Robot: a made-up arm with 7 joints.
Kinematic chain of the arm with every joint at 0, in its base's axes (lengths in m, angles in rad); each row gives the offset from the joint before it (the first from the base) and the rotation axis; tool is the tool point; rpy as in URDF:
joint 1: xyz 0 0 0.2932 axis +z
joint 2: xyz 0 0 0 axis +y
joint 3: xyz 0 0 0.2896 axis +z
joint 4: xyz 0.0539 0 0 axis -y
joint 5: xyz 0.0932 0 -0.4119 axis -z
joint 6: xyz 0 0 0 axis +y
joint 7: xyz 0.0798 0 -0.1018 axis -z
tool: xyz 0 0 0 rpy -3.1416 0 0
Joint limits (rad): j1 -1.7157..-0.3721 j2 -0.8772..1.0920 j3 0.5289..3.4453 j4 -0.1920..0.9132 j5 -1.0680..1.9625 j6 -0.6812..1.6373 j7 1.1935..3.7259
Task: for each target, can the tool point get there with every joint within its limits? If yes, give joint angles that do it. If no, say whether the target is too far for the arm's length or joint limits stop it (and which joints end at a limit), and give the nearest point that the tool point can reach.
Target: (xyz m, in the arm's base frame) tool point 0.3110 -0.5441 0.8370
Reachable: no: joint limits stop it (at a limit: joint 1, joint 3, joint 4) | nearest point 0.2247 -0.3789 0.6706 | short by 0.250 m
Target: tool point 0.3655 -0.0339 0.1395
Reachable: yes | joints -1.2503 -0.0067 1.1580 0.4863 0.0346 0.8541 2.8776
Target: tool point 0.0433 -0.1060 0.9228
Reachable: no: joint limits stop it (at a limit: joint 1, joint 2, joint 4, joint 6) | nearest point -0.0979 -0.0522 0.8530 | short by 0.166 m
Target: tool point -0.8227 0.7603 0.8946
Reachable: no: too far | nearest point -0.3755 0.3470 0.5677 | short by 0.691 m
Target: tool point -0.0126 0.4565 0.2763
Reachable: yes | joints -1.0102 -0.0370 2.8559 0.7303 1.5528 -0.3771 2.2762
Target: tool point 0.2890 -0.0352 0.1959
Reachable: yes | joints -0.6449 -0.6923 0.7730 0.1275 0.5677 0.8394 2.9590
